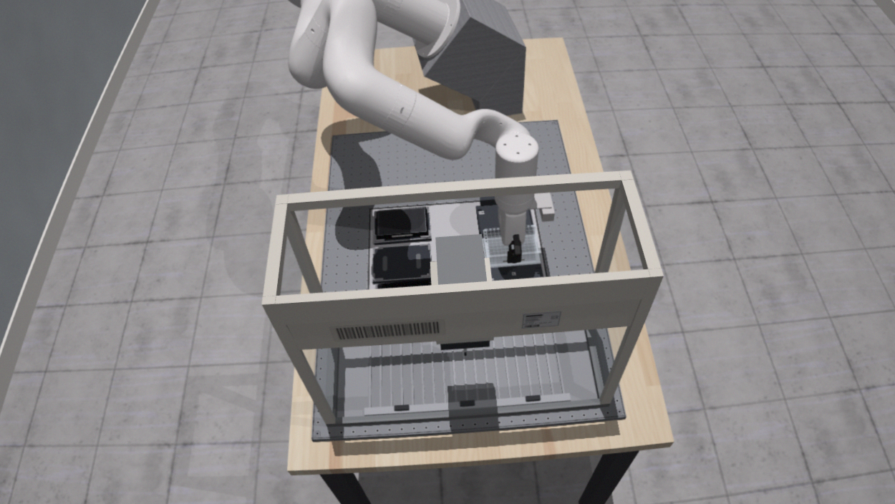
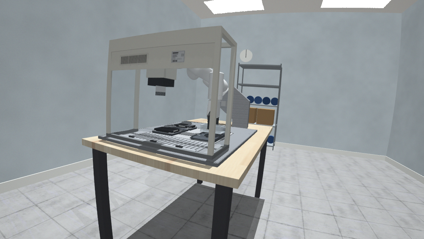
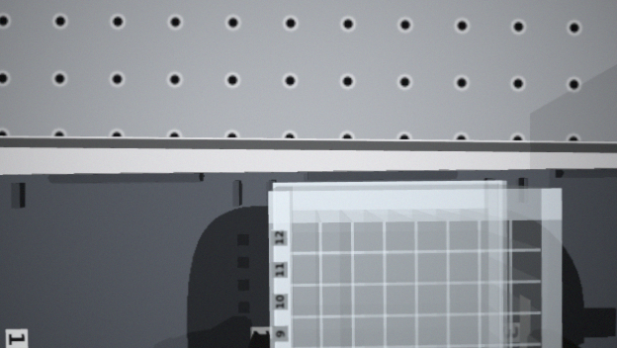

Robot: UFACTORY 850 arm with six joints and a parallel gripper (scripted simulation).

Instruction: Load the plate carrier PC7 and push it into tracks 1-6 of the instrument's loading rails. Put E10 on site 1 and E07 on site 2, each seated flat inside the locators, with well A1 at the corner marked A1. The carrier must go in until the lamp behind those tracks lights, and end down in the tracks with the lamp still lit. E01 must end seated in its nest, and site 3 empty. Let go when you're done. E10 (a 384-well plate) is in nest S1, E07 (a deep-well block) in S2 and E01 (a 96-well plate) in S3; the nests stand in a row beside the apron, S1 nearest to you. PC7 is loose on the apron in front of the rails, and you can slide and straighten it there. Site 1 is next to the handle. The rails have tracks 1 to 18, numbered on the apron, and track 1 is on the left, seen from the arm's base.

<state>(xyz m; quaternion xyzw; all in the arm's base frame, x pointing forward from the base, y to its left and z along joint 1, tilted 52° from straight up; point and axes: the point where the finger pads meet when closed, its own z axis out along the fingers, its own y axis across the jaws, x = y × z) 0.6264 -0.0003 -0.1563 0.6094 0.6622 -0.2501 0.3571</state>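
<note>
My hand is 40 mm above the dark plate carrier PC7 and 10 mm past it. The rest, counted from my hand: clear deep-well block E07: 10 mm below; black 96-well plate E01: 250 mm to the right, 100 mm ahead, 40 mm below; nest S2: 260 mm to the right, 50 mm below, 10 mm behind.
</note>
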